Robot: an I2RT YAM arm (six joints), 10 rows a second.
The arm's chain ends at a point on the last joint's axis. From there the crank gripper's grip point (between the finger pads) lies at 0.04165 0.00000 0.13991 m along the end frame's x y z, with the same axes.
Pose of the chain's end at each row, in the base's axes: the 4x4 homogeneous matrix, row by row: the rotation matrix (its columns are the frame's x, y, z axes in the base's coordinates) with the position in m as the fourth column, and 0 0 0 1 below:
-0.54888 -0.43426 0.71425 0.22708; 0.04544 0.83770 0.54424 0.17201; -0.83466 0.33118 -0.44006 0.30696; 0 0 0 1
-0.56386 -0.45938 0.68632 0.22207; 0.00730 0.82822 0.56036 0.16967; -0.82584 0.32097 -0.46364 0.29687; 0 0 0 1
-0.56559 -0.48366 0.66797 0.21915; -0.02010 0.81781 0.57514 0.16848; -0.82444 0.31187 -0.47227 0.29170; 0 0 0 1
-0.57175 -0.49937 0.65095 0.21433; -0.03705 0.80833 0.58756 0.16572; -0.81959 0.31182 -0.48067 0.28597; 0 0 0 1
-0.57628 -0.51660 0.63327 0.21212; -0.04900 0.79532 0.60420 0.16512; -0.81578 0.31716 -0.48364 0.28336; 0 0 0 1
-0.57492 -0.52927 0.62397 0.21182; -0.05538 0.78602 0.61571 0.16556; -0.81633 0.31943 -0.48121 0.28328; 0 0 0 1
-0.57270 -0.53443 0.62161 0.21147; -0.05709 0.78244 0.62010 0.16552; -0.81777 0.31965 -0.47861 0.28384; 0 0 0 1
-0.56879 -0.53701 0.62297 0.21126; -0.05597 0.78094 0.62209 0.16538; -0.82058 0.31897 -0.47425 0.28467; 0 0 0 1
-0.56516 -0.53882 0.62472 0.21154; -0.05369 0.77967 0.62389 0.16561; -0.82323 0.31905 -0.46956 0.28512; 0 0 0 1
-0.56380 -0.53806 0.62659 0.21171; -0.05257 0.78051 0.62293 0.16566; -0.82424 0.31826 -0.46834 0.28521; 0 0 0 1
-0.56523 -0.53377 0.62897 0.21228; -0.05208 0.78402 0.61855 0.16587; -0.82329 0.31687 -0.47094 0.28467; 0 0 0 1
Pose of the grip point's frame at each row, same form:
-0.54888 -0.43426 0.71425 0.30415; 0.04544 0.83770 0.54424 0.25005; -0.83466 0.33118 -0.44006 0.21063; 0 0 0 1
-0.56386 -0.45938 0.68632 0.29461; 0.00730 0.82822 0.56036 0.24837; -0.82584 0.32097 -0.46364 0.19761; 0 0 0 1
-0.56559 -0.48366 0.66797 0.28905; -0.02010 0.81781 0.57514 0.24811; -0.82444 0.31187 -0.47227 0.19129; 0 0 0 1
-0.57175 -0.49937 0.65095 0.28159; -0.03705 0.80833 0.58756 0.24638; -0.81959 0.31182 -0.48067 0.18458; 0 0 0 1
-0.57628 -0.51660 0.63327 0.27672; -0.04900 0.79532 0.60420 0.24761; -0.81578 0.31716 -0.48364 0.18172; 0 0 0 1
-0.57492 -0.52927 0.62397 0.27517; -0.05538 0.78602 0.61571 0.24940; -0.81633 0.31943 -0.48121 0.18195; 0 0 0 1
-0.57270 -0.53443 0.62161 0.27459; -0.05709 0.78244 0.62010 0.24990; -0.81777 0.31965 -0.47861 0.18282; 0 0 0 1
-0.56879 -0.53701 0.62297 0.27473; -0.05597 0.78094 0.62209 0.25009; -0.82058 0.31897 -0.47425 0.18414; 0 0 0 1
-0.56516 -0.53882 0.62472 0.27541; -0.05369 0.77967 0.62389 0.25066; -0.82323 0.31905 -0.46956 0.18514; 0 0 0 1
-0.56380 -0.53806 0.62659 0.27589; -0.05257 0.78051 0.62293 0.25062; -0.82424 0.31826 -0.46834 0.18535; 0 0 0 1
-0.56523 -0.53377 0.62897 0.27674; -0.05208 0.78402 0.61855 0.25024; -0.82329 0.31687 -0.47094 0.18449; 0 0 0 1

